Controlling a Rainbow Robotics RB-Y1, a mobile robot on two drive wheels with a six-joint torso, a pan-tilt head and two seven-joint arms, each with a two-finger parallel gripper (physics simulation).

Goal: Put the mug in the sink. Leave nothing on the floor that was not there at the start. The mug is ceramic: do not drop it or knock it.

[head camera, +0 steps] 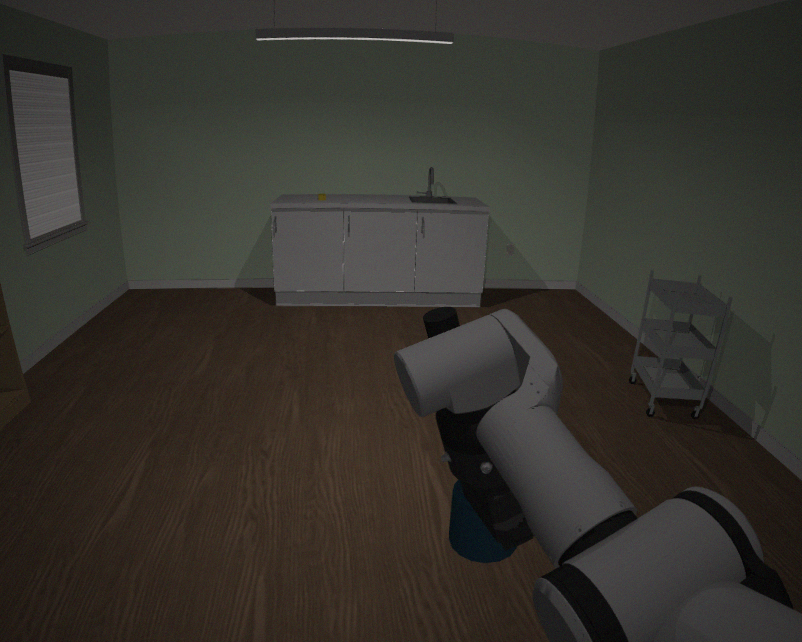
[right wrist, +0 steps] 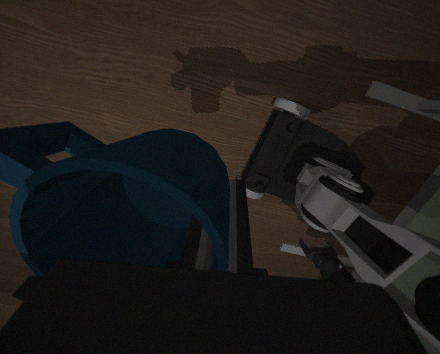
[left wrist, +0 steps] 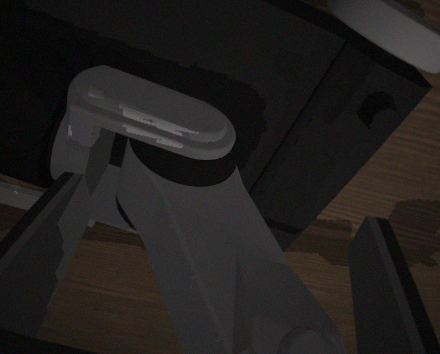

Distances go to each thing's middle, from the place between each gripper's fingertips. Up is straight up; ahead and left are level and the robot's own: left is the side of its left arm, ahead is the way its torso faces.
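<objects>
The blue mug (head camera: 469, 537) is 43 cm to the right of my left hand, 54 cm ahead of it and 51 cm above it.
As for my right hand, it's 10 mm below the blue mug, 20 mm to the right of it and 50 mm short of it. Going by its middle, the mug is nearer to my right hand than to my left hand.
</objects>
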